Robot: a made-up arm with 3 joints. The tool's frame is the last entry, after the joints.
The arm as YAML. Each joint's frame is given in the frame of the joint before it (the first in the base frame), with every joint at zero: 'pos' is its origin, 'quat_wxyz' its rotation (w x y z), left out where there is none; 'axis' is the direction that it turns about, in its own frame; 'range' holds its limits. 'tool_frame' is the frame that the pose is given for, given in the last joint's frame.
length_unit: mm
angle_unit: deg
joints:
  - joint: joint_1
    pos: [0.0, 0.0, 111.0]
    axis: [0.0, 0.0, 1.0]
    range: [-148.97, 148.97]
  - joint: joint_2
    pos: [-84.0, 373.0, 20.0]
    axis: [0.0, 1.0, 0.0]
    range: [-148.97, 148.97]
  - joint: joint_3
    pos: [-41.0, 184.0, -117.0]
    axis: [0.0, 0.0, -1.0]
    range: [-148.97, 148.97]
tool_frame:
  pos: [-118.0, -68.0, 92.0]
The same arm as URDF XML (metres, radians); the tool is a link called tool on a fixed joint. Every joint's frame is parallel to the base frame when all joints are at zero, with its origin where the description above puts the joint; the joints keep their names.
<robot name="arm">
<joint name="joint_1" type="revolute"><parent link="base_link"/><child link="link1"/><origin xyz="0.0000 0.0000 0.1110" rpy="0.0000 0.0000 0.0000"/><axis xyz="0 0 1"/><limit lower="-2.6000" upper="2.6000"/></joint>
<joint name="joint_2" type="revolute"><parent link="link1"/><child link="link2"/><origin xyz="-0.0840 0.3730 0.0200" rpy="0.0000 0.0000 0.0000"/><axis xyz="0 1 0"/><limit lower="-2.6000" upper="2.6000"/></joint>
<joint name="joint_3" type="revolute"><parent link="link2"/><child link="link3"/><origin xyz="-0.0410 0.1840 -0.1170" rpy="0.0000 0.0000 0.0000"/><axis xyz="0 0 -1"/><limit lower="-2.6000" upper="2.6000"/></joint>
<joint name="tool_fixed" type="fixed"><parent link="link3"/><child link="tool"/><origin xyz="-0.1180 -0.0680 0.0920" rpy="0.0000 0.0000 0.0000"/></joint>
<link name="base_link"/>
<link name="link1"/>
<link name="link2"/>
<link name="link3"/>
<link name="tool"/>
</robot>

